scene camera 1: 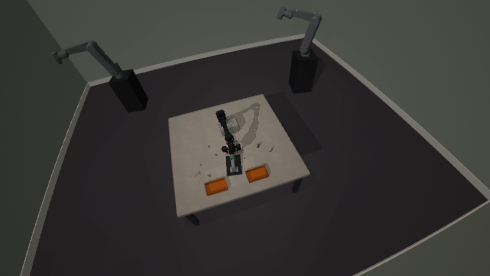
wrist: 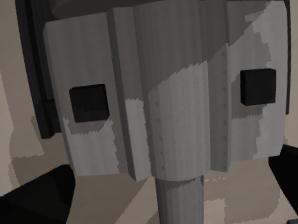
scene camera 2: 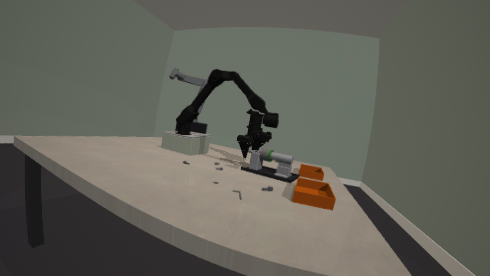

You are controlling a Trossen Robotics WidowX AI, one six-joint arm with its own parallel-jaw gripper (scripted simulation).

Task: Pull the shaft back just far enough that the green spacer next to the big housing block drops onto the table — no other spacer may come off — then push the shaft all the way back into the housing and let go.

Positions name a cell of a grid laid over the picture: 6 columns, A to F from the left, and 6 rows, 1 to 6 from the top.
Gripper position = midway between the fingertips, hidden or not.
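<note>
My gripper (wrist: D5) is holding nothing, it's open, and I can see a grey housing block (scene camera 2: D4), (wrist: D3) as well.
</note>
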